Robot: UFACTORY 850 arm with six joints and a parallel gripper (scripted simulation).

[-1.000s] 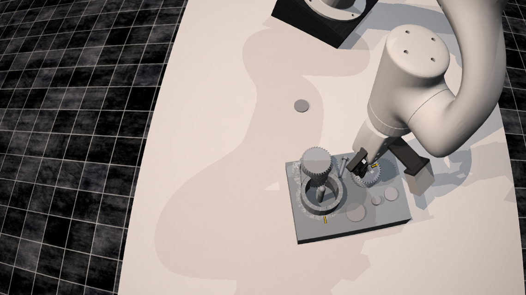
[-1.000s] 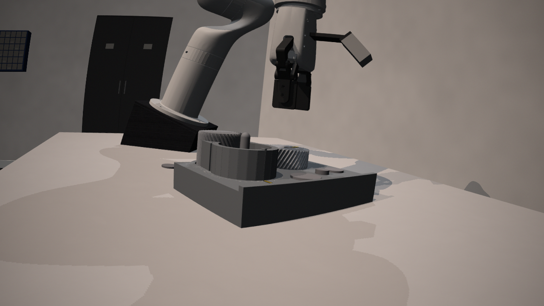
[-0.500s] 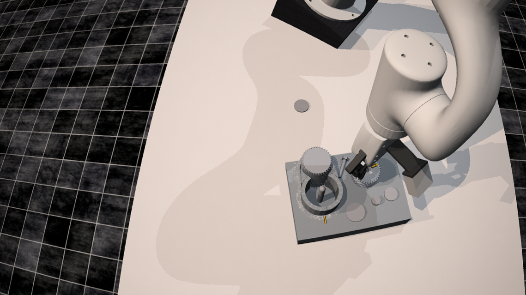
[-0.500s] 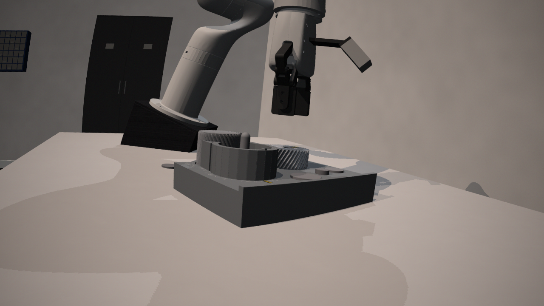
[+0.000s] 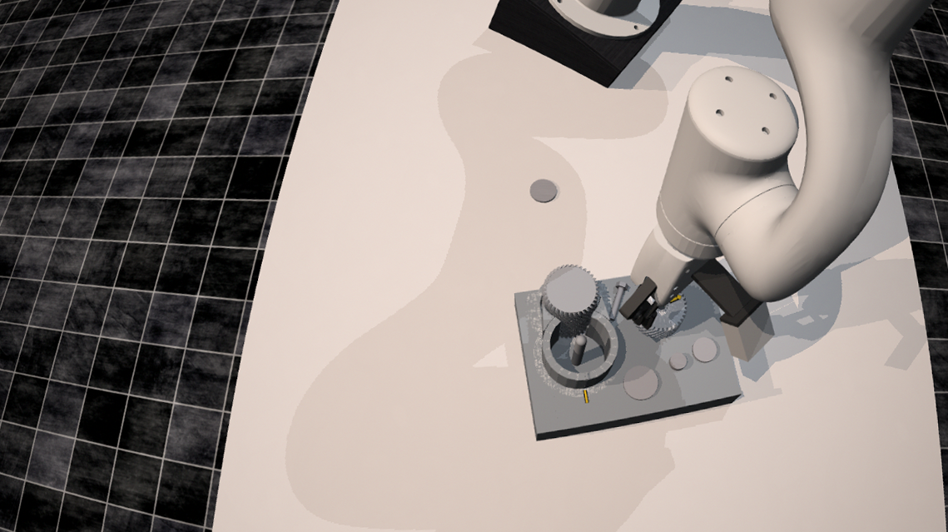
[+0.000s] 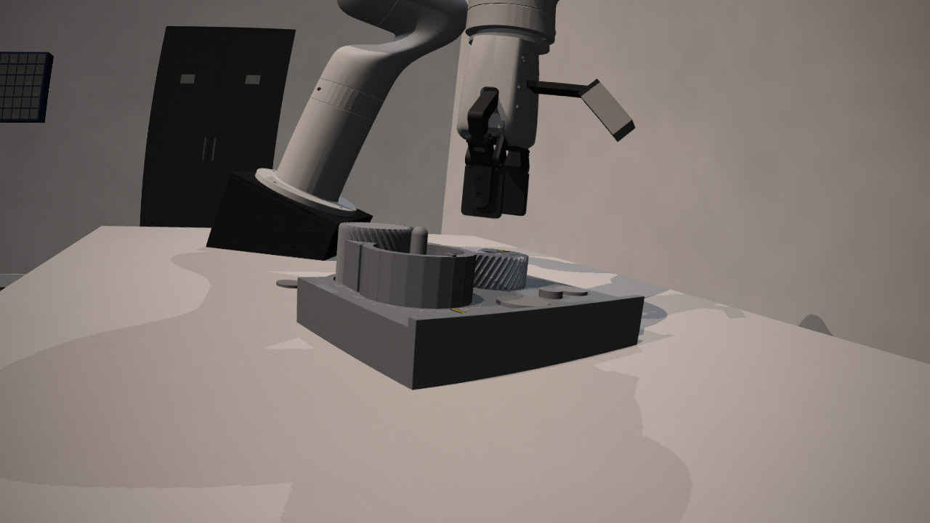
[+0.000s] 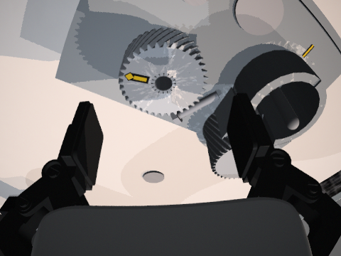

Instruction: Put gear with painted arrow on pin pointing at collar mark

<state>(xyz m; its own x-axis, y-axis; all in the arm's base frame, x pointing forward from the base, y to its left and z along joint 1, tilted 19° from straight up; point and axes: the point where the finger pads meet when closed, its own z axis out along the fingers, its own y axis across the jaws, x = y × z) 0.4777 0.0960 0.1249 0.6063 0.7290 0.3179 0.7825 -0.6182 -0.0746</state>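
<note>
The gear is 5 cm below my hand. The rest, counted from my hand: small bolt (6 cm below, 5 cm to the right, 1 cm behind); then small disc (16 cm to the right, 16 cm behind, 11 cm below).
</note>
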